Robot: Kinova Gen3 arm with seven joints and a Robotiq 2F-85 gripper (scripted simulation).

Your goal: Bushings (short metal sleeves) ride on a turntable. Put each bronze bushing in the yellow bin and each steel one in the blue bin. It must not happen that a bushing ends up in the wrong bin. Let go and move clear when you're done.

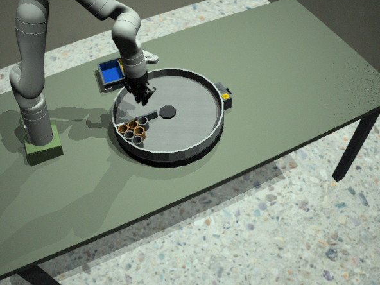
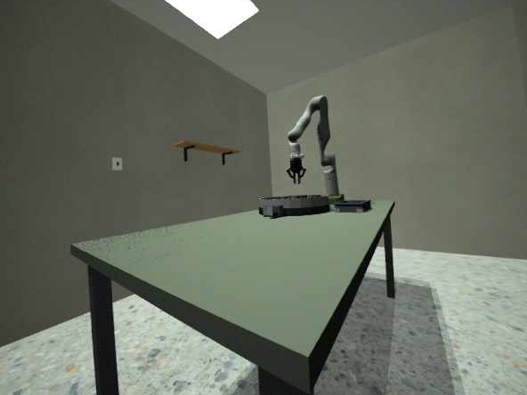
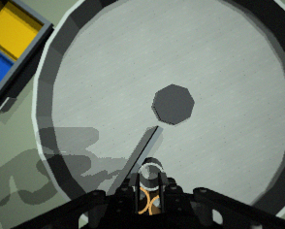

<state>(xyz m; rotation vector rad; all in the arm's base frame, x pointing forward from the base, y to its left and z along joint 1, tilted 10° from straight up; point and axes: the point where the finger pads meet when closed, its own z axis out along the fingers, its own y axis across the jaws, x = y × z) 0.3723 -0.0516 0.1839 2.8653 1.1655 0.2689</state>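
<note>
Now: the turntable 9 cm ahead of my hand, 3 cm to the left of it and 14 cm below it.
</note>
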